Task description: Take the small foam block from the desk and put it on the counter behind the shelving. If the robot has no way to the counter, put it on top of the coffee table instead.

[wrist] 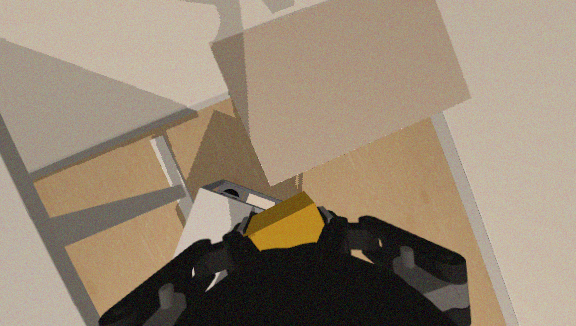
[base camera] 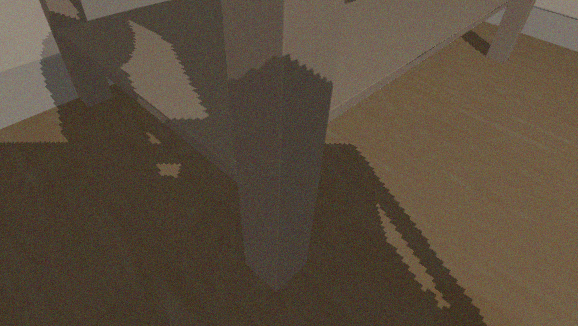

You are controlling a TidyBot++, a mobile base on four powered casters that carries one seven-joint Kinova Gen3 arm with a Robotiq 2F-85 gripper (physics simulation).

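Frame: origin at the arm's base, x ahead, y left, z up, level; centimetres.
Where they show: gripper, fingertip midpoint: (wrist: 285,221).
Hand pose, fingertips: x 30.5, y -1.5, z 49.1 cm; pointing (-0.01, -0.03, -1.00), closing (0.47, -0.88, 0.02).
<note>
Things, the pixels of their top centre, and the offset from my fingertips. "pt": a spot on its surface instead.
- small foam block at its top centre: (wrist: 304,277) dy -1.8, dx -1.9, dz +4.5 cm
- thick corner leg at a spot on its surface: (base camera: 280,175) pt dy +0.9, dx -4.2, dz -70.8 cm
The small foam block (wrist: 287,225) is yellow and shows at the lower middle of the wrist view. My gripper (wrist: 285,221) is shut on it, with one black finger on each side. The block and gripper are above the floor, near the front of my white and grey base (wrist: 207,215). A tan flat-topped piece of furniture (wrist: 345,85) stands close ahead of the base, one corner pointing towards it. I cannot tell whether it is the shelving, the counter or the coffee table. In the base view, a thick corner leg (base camera: 280,175) stands very near, with panels running back on both sides.
A pale surface (wrist: 85,30) with a grey edge lies at upper left, a pale foot bar (wrist: 170,165) below it. A grey beam (wrist: 47,225) edges another pale surface at left. A large pale surface (wrist: 520,125) lies along the right. Another leg (base camera: 510,35) stands at back right.
</note>
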